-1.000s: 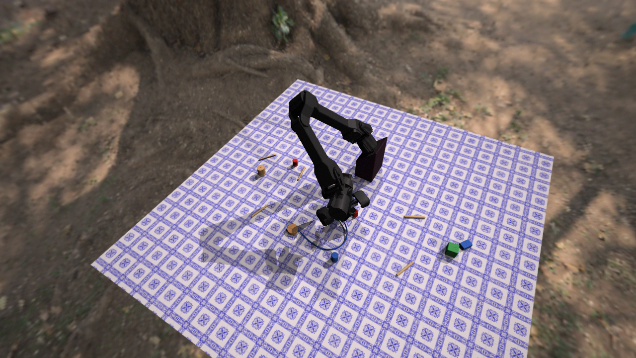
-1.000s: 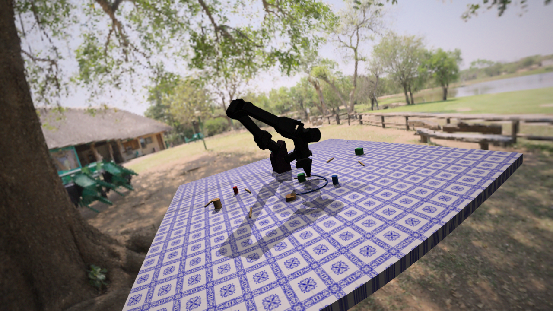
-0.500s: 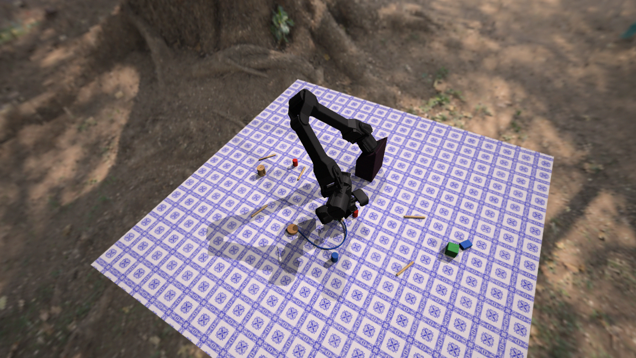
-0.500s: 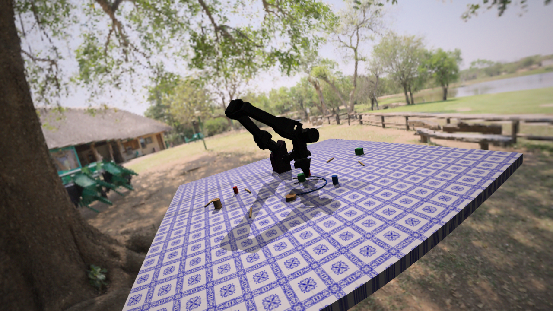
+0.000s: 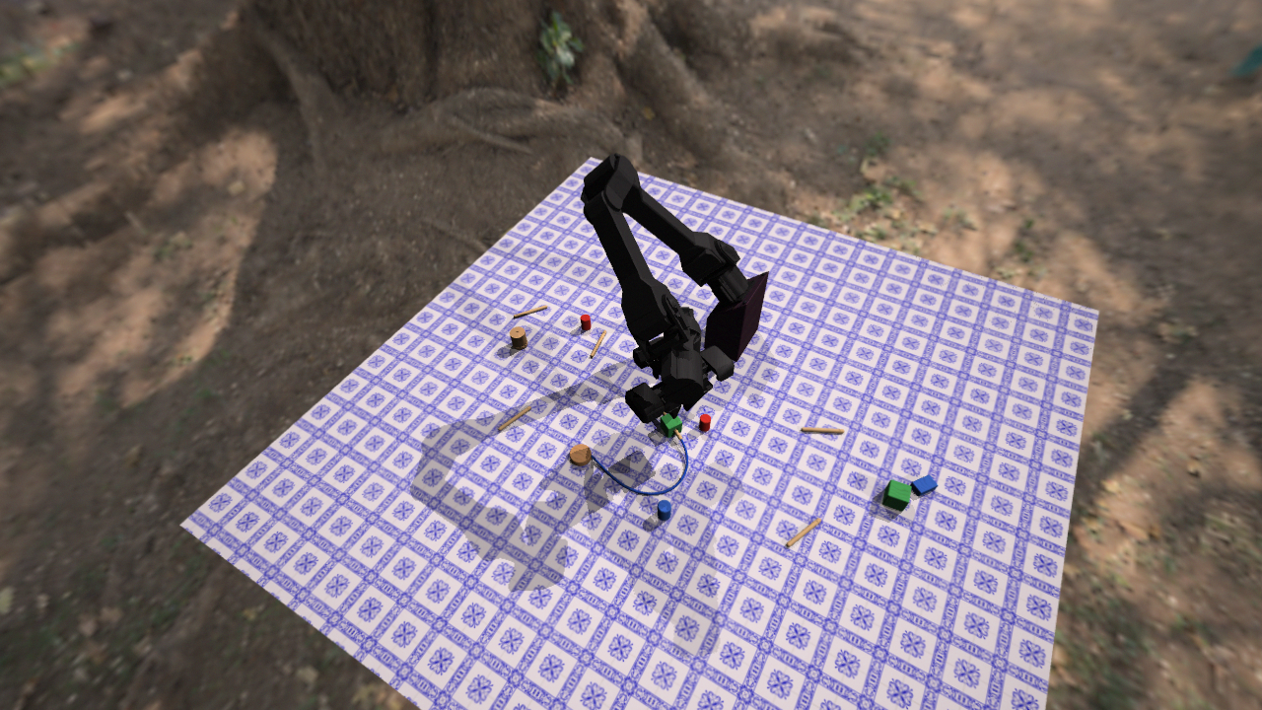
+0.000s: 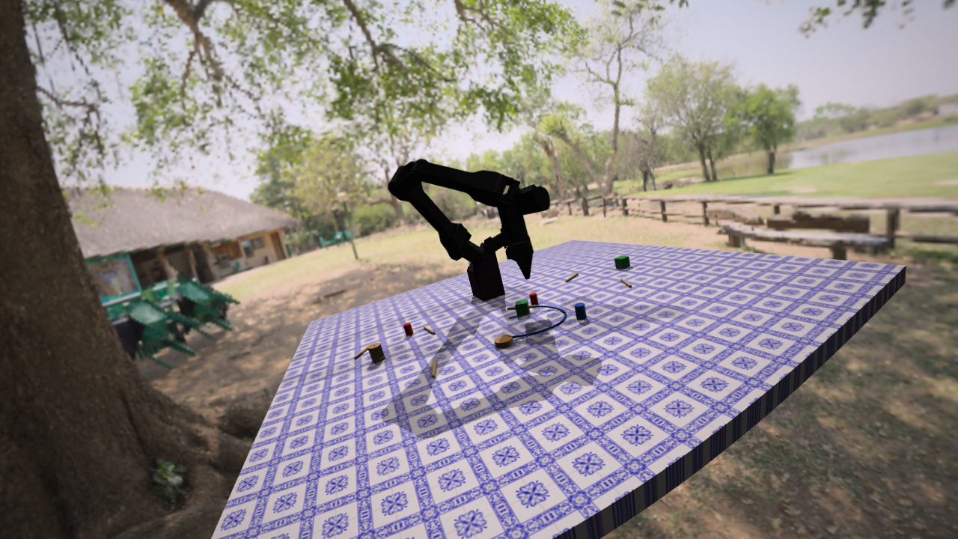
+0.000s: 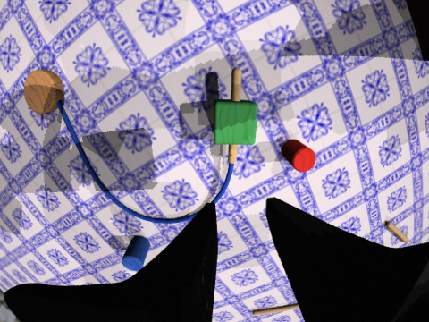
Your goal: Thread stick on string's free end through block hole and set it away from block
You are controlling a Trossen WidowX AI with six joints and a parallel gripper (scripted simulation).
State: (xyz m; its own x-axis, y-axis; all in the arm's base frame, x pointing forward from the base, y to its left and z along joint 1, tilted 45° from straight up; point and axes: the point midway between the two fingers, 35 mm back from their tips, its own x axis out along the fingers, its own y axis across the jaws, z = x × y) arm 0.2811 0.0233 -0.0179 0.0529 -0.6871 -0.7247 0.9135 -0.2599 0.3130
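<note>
My gripper tip is now 8 cm above the thin stick, 1 cm to the left of it and 1 cm past it. Also, from my gripper tip: round wooden button 14 cm to the right, 12 cm ahead, 9 cm below; blue cylinder 14 cm ahead, 8 cm below, 5 cm to the left; string 8 cm below.
</note>
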